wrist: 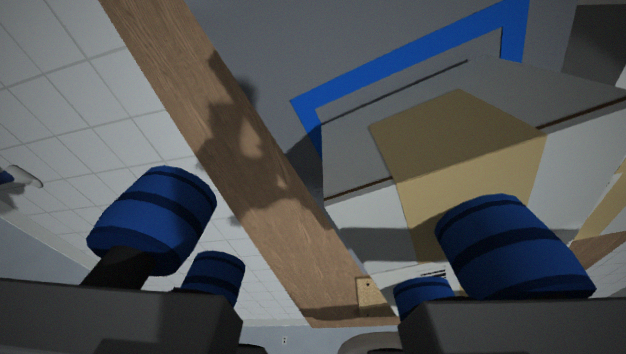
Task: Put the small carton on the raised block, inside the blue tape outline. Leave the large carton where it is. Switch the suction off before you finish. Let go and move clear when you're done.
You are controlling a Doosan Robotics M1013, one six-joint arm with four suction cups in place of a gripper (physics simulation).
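Frame: origin at the arm's base, x ahead, y right, z down, level; metres.
Seen in the pictures: hand, tool point: (318,240).
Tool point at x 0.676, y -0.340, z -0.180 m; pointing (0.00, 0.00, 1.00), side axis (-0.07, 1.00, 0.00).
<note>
A point is followed by its place in that frame.
The small carton (457,135) @(y -0.283, x 0.742, z -0.177 m), grey-white with a broad tan tape band, is at the right under the suction gripper (325,257) @(y -0.340, x 0.676, z -0.180 m). The right-hand blue cups overlap it in the view, and I see it as held; their contact faces are hidden. The left-hand cups are beside it. The carton is low over the raised block (250,30) @(y -0.376, x 0.778, z -0.106 m), with a thin dark shadow line along its far edge. I cannot tell if it touches. The blue tape outline (400,62) @(y -0.285, x 0.756, z -0.106 m) shows beyond its far edge and left corner; the remainder is hidden. The large carton (595,40) @(y -0.107, x 0.762, z -0.057 m) shows partly at the right edge.
The wooden table (175,75) @(y -0.516, x 0.739, z 0.014 m) runs diagonally beside the block, with arm shadows on it. A tan speckled board (369,295) @(y -0.198, x 0.068, z 0.004 m) lies near the bottom middle. A rounded pale part (367,340) shows at the bottom. Tiled floor is at the left, with a white and blue object (22,176) there.
</note>
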